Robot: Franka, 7 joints.
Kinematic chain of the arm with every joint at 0, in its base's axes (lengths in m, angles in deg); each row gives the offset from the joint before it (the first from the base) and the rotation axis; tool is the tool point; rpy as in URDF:
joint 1: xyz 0 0 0.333 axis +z
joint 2: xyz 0 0 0 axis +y
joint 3: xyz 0 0 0.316 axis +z
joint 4: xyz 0.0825 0 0 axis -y
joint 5: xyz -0.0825 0 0.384 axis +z
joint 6: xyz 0 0 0 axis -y
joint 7: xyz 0.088 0 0 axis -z
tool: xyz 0 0 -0.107 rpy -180 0 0
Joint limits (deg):
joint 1: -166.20..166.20
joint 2: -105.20..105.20
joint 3: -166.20..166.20
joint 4: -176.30..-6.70
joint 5: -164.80..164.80
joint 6: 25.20..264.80
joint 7: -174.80..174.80
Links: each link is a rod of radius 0.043 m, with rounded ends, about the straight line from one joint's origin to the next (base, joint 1, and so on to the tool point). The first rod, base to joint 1, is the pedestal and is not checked.
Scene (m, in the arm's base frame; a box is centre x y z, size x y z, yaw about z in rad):
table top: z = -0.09
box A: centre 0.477 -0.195 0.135 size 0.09 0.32 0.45 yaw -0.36
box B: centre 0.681 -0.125 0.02 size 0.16 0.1 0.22 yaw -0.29
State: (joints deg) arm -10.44 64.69 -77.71 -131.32 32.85 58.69 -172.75
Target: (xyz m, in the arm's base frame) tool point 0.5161 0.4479 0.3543
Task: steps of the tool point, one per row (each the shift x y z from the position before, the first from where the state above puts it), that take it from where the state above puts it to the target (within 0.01 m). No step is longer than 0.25 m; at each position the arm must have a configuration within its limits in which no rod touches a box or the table.
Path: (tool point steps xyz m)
1: 0.0724 -0.0413 -0.0390
2: 0.0861 -0.0522 0.0224
3: 0.0713 -0.0561 0.0902
4: 0.0331 -0.0414 0.1473
5: -0.0137 -0.0042 0.1792
6: 0.1746 0.1025 -0.0400
7: 0.1304 0.1540 -0.0438
8: 0.0729 0.1861 -0.0453
9: 0.0113 0.1967 -0.0448
10: -0.0474 0.1885 -0.0421
11: -0.0987 0.1652 -0.0377

